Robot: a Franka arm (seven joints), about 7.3 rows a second.
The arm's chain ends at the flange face. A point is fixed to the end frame.
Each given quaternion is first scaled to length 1.
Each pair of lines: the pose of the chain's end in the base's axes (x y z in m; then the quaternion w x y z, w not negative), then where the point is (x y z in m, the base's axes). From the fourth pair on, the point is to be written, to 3 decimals.
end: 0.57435 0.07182 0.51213 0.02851 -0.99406 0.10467 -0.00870
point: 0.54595 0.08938 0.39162
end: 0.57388 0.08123 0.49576 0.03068 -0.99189 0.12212 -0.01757
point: 0.54820 0.10010 0.37484
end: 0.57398 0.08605 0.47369 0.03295 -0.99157 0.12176 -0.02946
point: 0.55123 0.10512 0.35221
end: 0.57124 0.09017 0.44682 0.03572 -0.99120 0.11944 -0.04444
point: 0.552 0.109 0.325
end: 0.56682 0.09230 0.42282 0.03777 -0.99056 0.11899 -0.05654
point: 0.551 0.112 0.300
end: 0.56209 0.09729 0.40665 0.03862 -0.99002 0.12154 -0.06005
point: 0.547 0.117 0.284
